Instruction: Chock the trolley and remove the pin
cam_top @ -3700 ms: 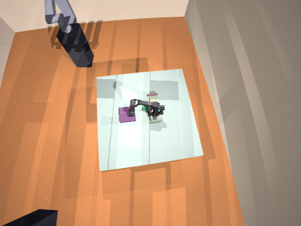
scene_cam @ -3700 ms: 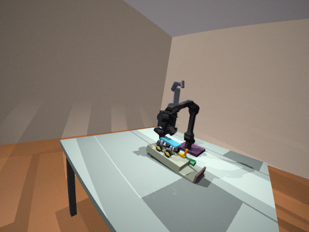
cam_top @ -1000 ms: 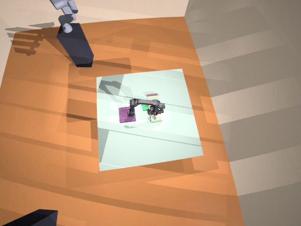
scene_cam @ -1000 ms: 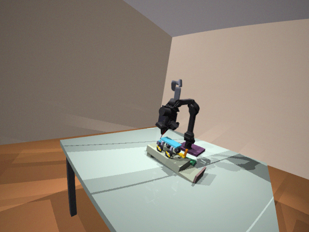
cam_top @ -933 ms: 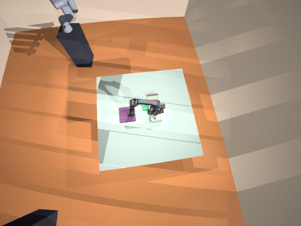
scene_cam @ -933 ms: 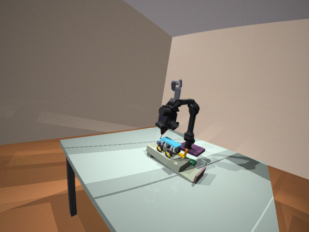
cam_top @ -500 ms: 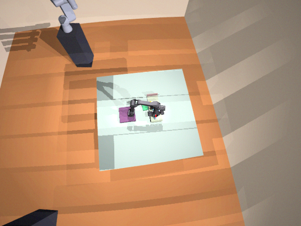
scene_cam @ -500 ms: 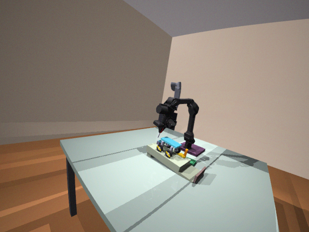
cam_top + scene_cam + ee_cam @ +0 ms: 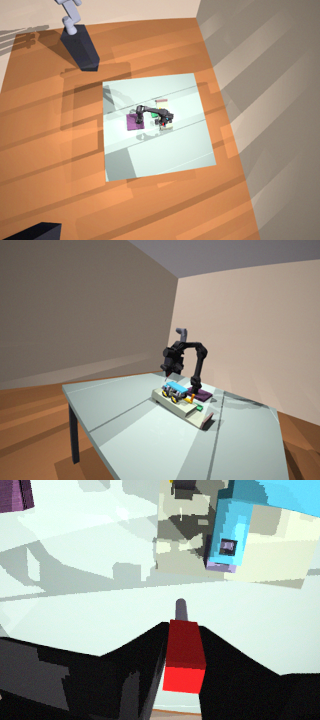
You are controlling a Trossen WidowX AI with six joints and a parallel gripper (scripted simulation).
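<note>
My gripper tip is 21 cm to the right of the green tray, 18 cm above it and 11 cm past it. Round my gripper tip: ramp 13 cm to the left, 13 cm below, 3 cm ahead; blue-topped trolley 13 cm to the left, 6 cm below, 3 cm ahead; stop pin right at my gripper tip.
</note>
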